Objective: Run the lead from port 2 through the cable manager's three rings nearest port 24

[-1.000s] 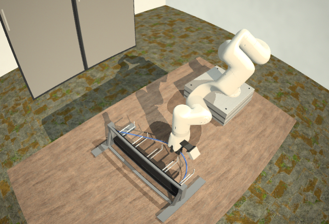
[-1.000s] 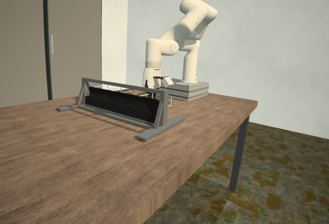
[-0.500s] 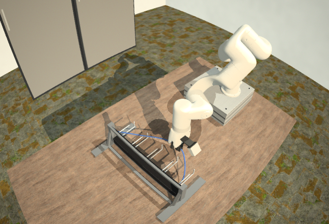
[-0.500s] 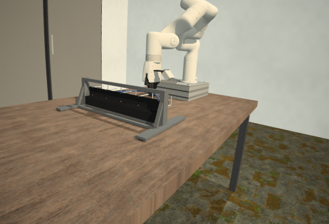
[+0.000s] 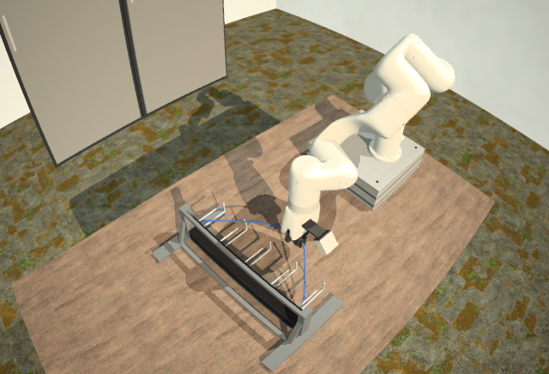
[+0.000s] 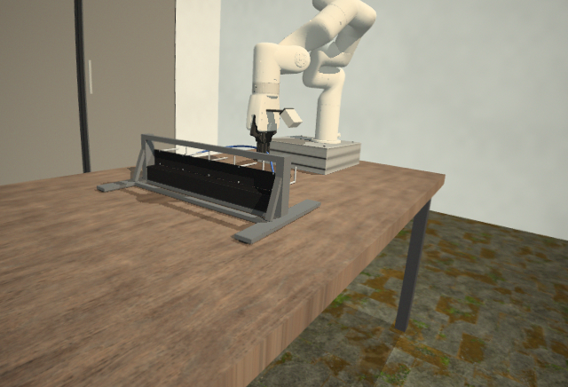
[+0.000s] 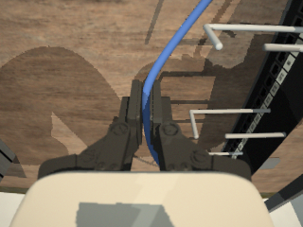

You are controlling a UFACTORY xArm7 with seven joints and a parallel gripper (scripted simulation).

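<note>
Right now the grey rack is 170 mm ahead of my hand, 50 mm to the right of it and 50 mm below it.
</note>
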